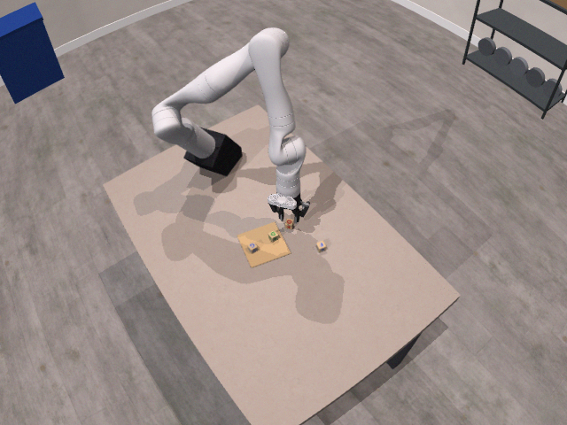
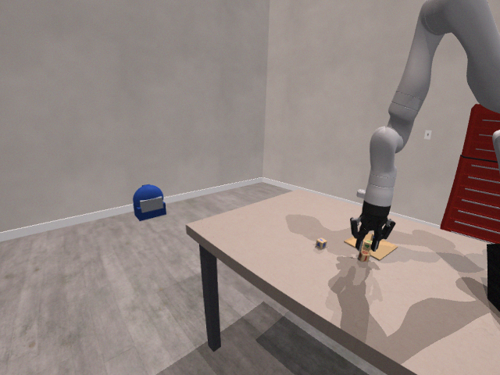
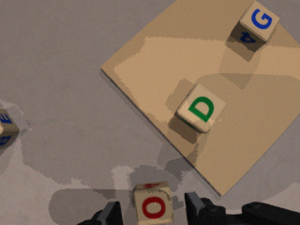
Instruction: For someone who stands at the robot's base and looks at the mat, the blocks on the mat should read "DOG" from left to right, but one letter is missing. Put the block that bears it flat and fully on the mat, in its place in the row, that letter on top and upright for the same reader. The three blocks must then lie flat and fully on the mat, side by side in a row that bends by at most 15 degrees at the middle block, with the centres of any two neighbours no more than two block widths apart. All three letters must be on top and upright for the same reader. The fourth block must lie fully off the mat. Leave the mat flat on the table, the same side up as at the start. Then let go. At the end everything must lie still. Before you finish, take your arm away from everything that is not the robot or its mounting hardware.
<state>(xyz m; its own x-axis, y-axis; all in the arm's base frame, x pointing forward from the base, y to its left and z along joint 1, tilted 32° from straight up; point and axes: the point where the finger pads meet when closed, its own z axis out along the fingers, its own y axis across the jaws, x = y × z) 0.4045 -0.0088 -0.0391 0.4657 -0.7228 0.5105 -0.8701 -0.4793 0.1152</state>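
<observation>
My hand is 20 mm past the tan mat, 110 mm to the left of it and 50 mm above it. From my hand the other things lie so: block (140 mm ahead, 40 mm below).
</observation>
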